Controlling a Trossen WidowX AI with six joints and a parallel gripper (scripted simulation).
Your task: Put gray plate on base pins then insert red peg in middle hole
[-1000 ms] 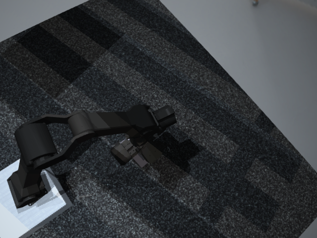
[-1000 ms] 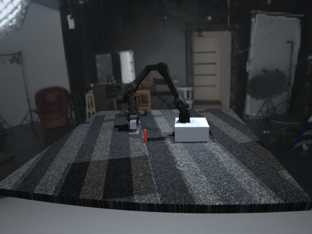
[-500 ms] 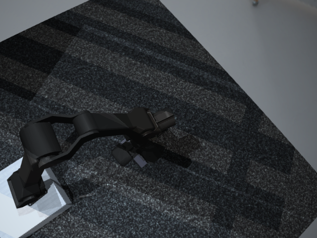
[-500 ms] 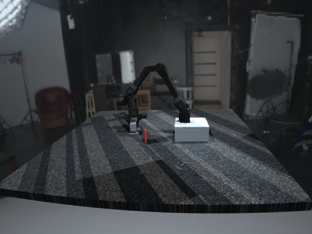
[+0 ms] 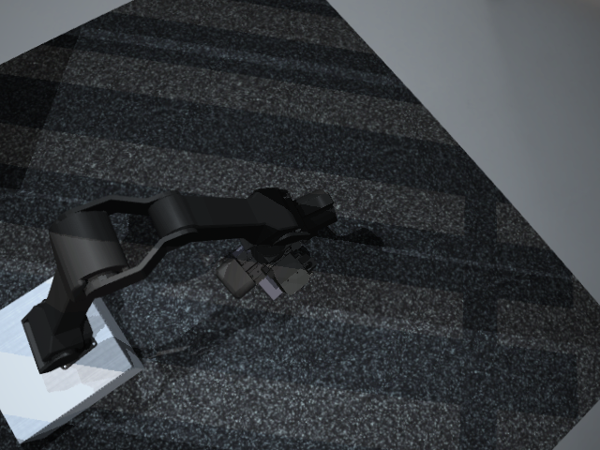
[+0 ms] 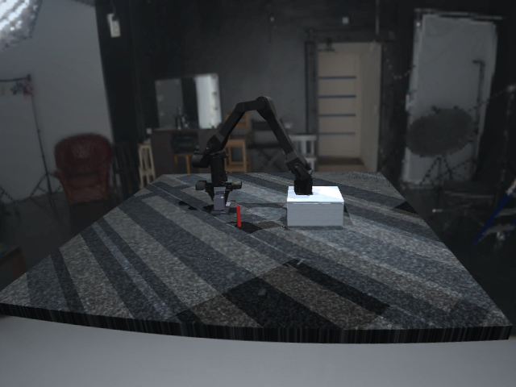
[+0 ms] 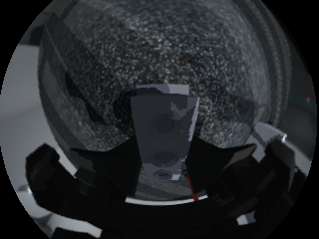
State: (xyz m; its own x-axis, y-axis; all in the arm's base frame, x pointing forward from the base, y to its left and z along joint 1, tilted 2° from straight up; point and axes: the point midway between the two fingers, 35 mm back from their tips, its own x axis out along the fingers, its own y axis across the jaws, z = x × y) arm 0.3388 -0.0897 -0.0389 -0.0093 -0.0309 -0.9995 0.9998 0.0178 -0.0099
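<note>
The gray base lies 10 mm below my gripper tip. Also, from my gripper tip: gray plate (30 mm above); red peg (90 mm behind, 180 mm to the left, 20 mm above).
</note>
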